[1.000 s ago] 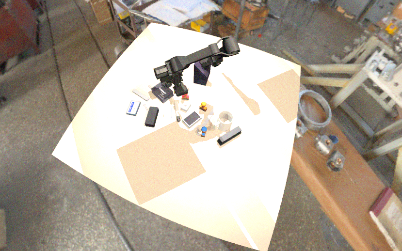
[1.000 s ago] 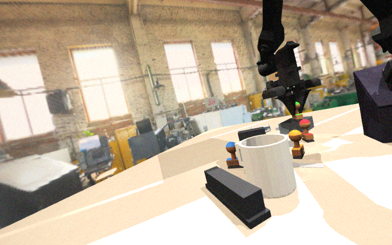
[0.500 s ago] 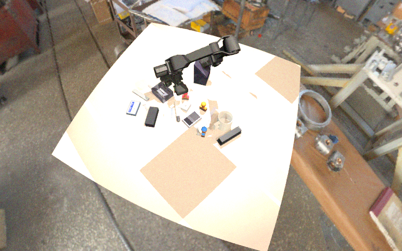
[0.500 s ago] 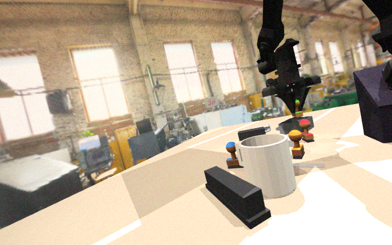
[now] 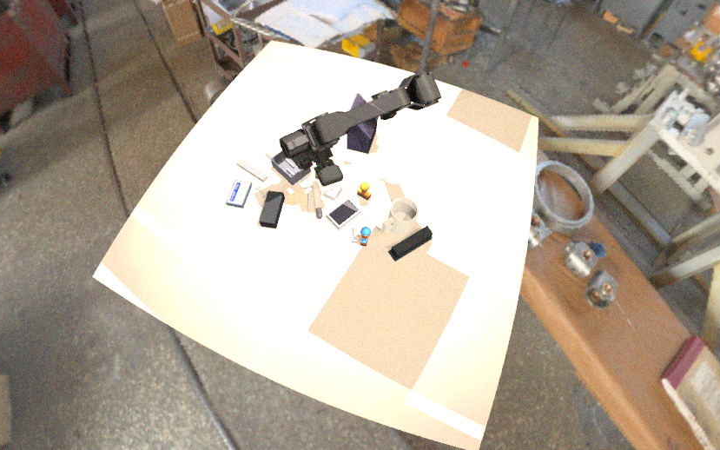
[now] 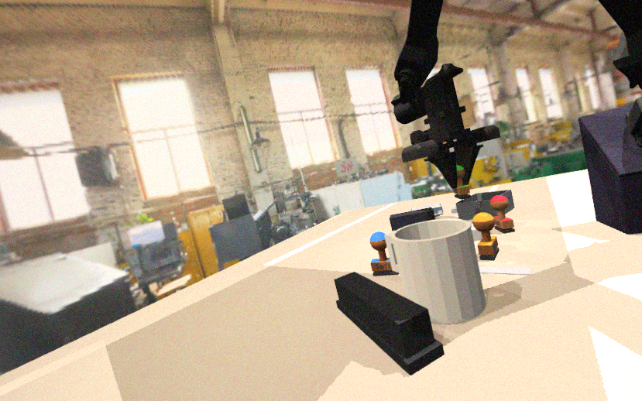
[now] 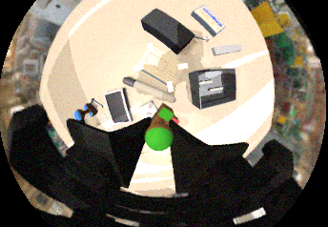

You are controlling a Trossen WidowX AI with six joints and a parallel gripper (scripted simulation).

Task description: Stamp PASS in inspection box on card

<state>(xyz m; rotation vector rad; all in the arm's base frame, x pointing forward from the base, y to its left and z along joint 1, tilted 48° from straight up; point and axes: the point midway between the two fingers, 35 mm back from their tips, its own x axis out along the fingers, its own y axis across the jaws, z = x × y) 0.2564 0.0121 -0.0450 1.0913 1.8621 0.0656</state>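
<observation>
Right now my gripper tip is 100 mm to the right of the dark square ink pad, 90 mm above it and 50 mm short of it. The rest, counted from my gripper tip: dark marker (80 mm below, 60 mm ahead, 10 mm to the left); then green-knobbed stamp (right at my gripper tip); then red-knobbed stamp (70 mm below, 60 mm behind).
</observation>
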